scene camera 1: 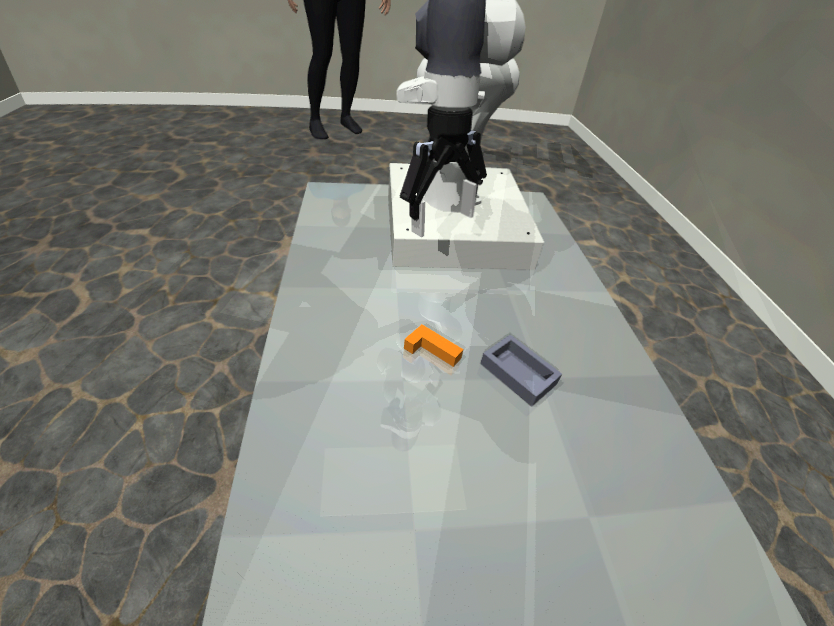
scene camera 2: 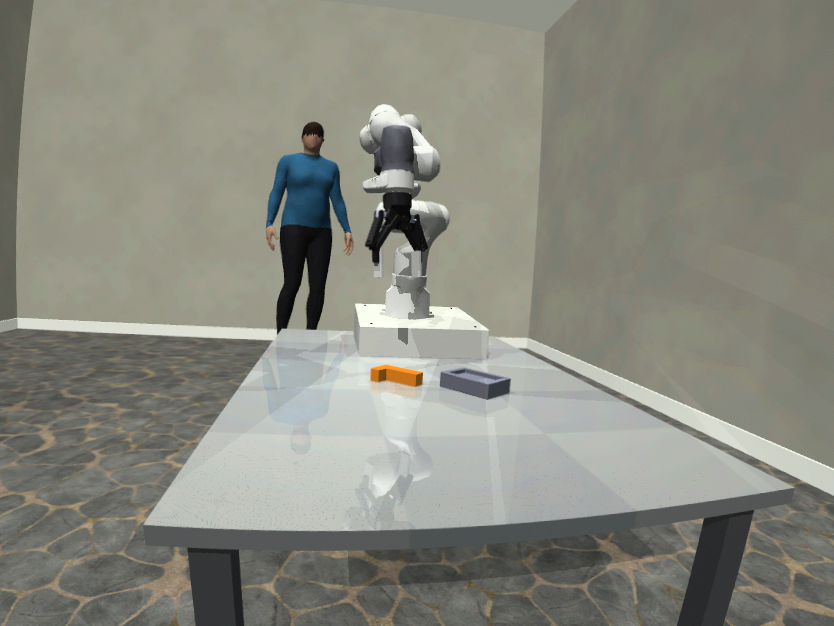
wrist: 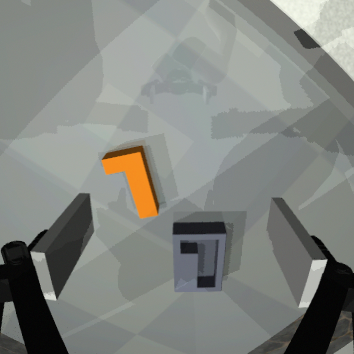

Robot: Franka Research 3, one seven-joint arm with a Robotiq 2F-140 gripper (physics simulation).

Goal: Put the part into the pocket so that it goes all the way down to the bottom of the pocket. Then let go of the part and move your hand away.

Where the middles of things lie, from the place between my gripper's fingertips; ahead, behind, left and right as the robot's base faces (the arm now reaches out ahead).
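Relative to the orange L-shaped block (scene camera 1: 423, 337), my hand is 11 cm short of it, 1 cm to the right of it and 23 cm above it. Grey pocket block (scene camera 1: 529, 376), measured from my hand: 16 cm ahead, 19 cm to the left, 23 cm below.
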